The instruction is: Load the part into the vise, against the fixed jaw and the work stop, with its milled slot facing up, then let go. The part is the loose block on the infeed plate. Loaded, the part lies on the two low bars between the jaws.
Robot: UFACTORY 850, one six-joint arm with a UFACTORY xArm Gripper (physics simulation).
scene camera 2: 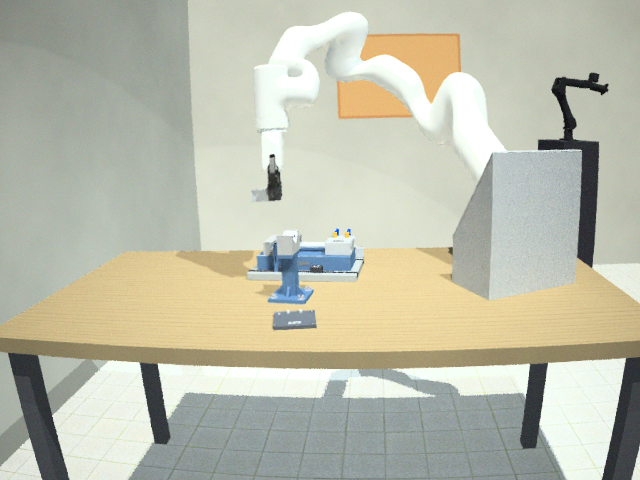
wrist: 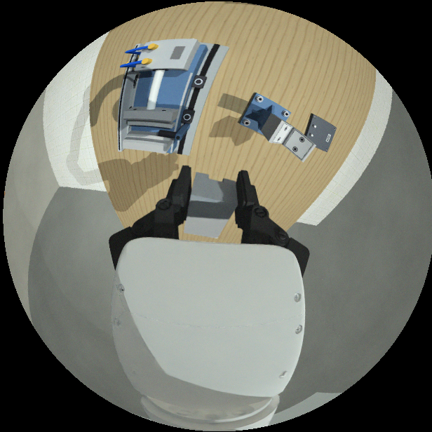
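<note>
The part point(scene camera 2: 259, 195) point(wrist: 210, 205) is a grey block held high above the table. My gripper point(scene camera 2: 274, 195) point(wrist: 213, 179) is shut on it, with one black finger on each side. A notch shows at the block's far end in the wrist view; which way the milled slot faces is hard to tell. The blue and grey vise point(scene camera 2: 305, 260) point(wrist: 167, 95) is below, ahead and to the left in the wrist view. Its grey jaws are near its close end, with a small black arm beside them. The low bars cannot be made out. The dark infeed plate point(scene camera 2: 294, 321) point(wrist: 319, 135) bears no block.
A blue stand point(scene camera 2: 290, 276) point(wrist: 255, 112) with a grey angled top rises between the vise and the infeed plate. A grey housing point(scene camera 2: 339, 246) point(wrist: 175, 55) with blue and yellow fittings sits on the vise's far end. A large grey pedestal point(scene camera 2: 532, 222) stands at the table's right.
</note>
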